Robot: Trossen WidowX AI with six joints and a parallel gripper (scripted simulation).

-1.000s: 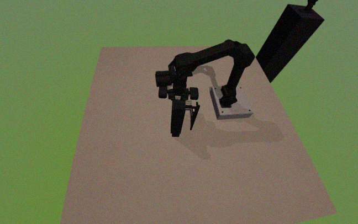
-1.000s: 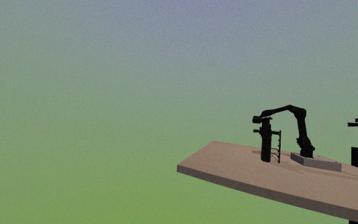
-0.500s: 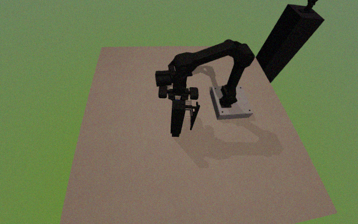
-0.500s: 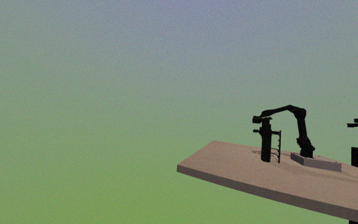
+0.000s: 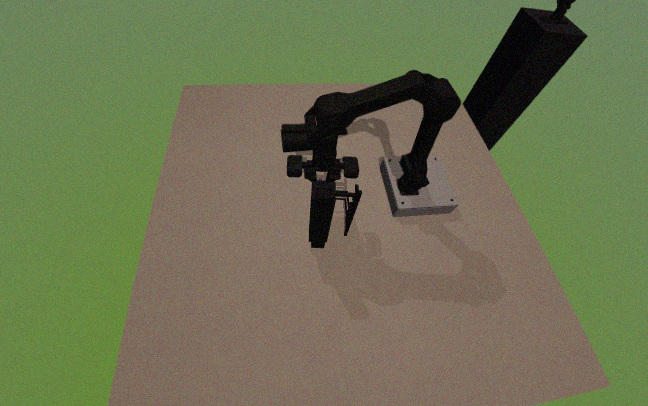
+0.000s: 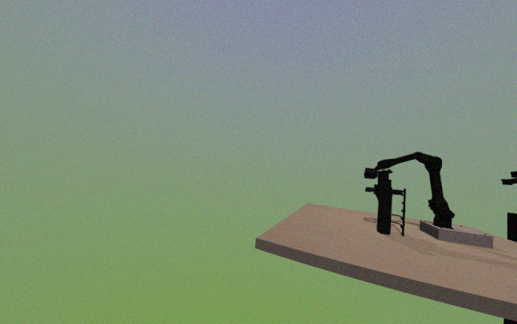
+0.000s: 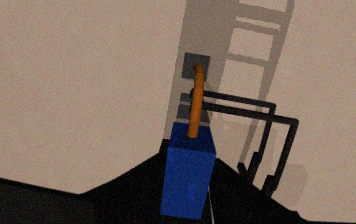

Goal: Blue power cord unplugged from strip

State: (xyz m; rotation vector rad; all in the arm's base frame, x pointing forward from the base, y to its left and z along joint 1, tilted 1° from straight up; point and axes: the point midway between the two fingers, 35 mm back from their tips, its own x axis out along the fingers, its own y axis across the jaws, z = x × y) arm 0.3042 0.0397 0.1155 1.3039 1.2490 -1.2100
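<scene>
My gripper tip is now 30 mm to the right of the blue plug.
</scene>
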